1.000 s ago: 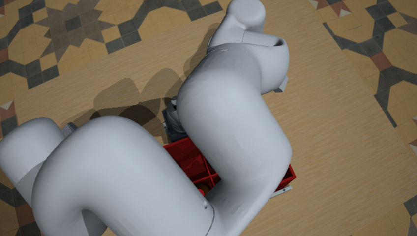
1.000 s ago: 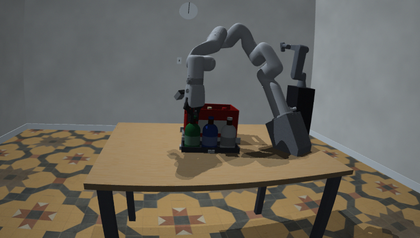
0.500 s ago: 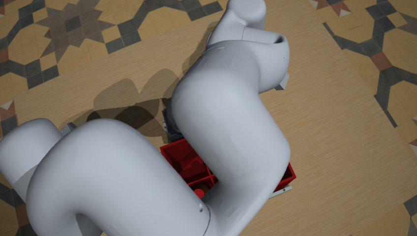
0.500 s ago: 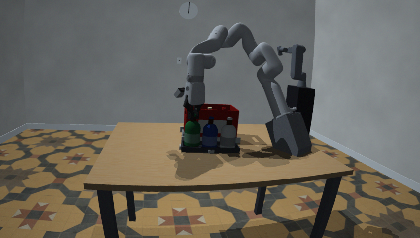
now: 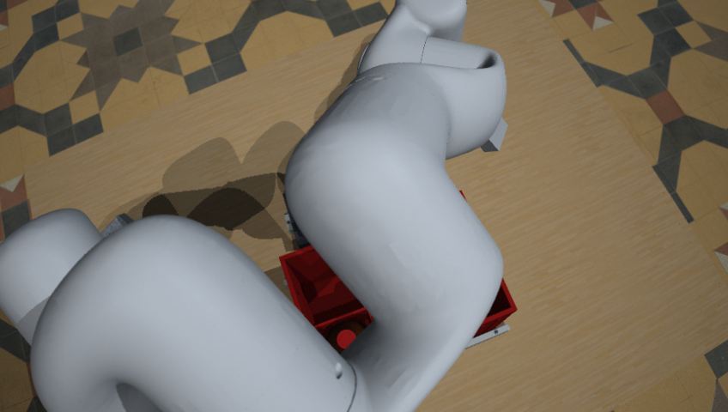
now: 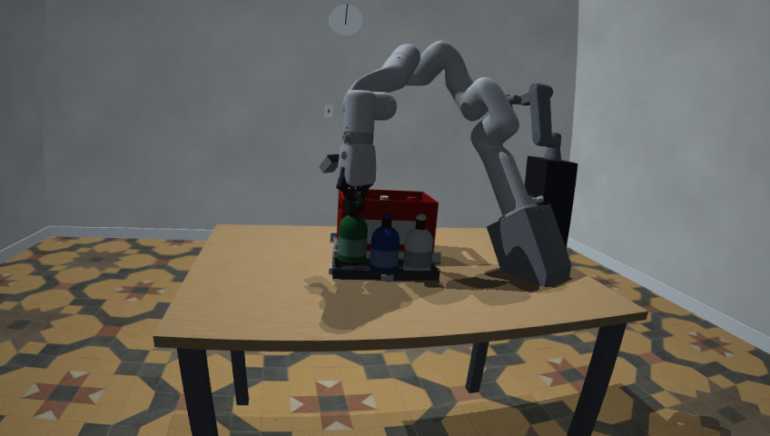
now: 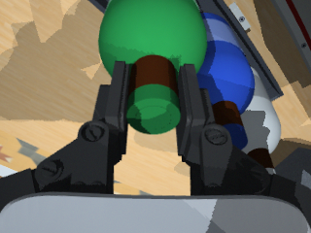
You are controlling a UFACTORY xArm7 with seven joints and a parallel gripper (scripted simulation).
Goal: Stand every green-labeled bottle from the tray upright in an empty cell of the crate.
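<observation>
My gripper is now 70 mm above the green bottle. From my hand the other things lie so: dark tray: 90 mm behind, 10 mm to the left, 170 mm below; then white bottle: 170 mm behind, 20 mm to the left, 100 mm below; then blue bottle: 80 mm behind, 10 mm to the left, 100 mm below.
</observation>
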